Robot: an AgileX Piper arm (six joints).
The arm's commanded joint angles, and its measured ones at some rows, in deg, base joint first. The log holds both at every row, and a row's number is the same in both.
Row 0, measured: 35.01 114.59 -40.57 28.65 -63.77 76.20
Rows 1 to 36, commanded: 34.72 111.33 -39.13 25.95 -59.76 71.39; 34.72 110.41 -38.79 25.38 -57.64 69.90; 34.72 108.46 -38.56 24.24 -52.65 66.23; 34.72 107.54 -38.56 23.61 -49.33 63.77; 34.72 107.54 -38.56 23.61 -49.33 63.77; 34.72 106.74 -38.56 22.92 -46.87 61.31; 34.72 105.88 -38.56 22.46 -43.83 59.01; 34.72 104.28 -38.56 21.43 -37.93 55.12; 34.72 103.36 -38.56 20.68 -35.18 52.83; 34.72 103.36 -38.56 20.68 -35.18 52.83; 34.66 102.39 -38.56 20.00 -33.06 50.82; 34.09 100.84 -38.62 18.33 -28.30 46.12; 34.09 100.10 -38.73 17.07 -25.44 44.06; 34.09 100.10 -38.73 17.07 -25.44 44.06; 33.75 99.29 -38.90 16.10 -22.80 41.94; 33.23 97.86 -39.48 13.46 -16.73 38.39; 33.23 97.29 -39.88 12.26 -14.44 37.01; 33.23 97.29 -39.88 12.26 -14.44 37.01; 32.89 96.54 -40.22 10.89 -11.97 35.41; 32.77 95.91 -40.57 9.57 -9.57 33.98; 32.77 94.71 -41.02 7.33 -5.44 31.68; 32.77 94.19 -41.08 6.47 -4.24 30.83; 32.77 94.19 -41.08 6.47 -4.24 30.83; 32.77 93.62 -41.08 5.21 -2.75 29.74; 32.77 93.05 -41.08 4.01 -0.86 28.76; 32.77 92.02 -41.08 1.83 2.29 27.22; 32.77 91.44 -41.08 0.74 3.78 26.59; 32.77 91.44 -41.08 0.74 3.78 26.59; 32.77 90.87 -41.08 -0.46 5.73 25.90; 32.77 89.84 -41.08 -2.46 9.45 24.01; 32.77 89.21 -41.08 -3.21 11.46 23.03; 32.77 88.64 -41.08 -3.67 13.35 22.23; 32.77 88.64 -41.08 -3.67 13.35 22.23; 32.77 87.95 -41.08 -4.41 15.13 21.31; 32.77 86.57 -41.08 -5.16 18.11 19.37; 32.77 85.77 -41.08 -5.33 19.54 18.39
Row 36, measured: 33.17 87.83 -40.68 -3.61 15.01 21.89
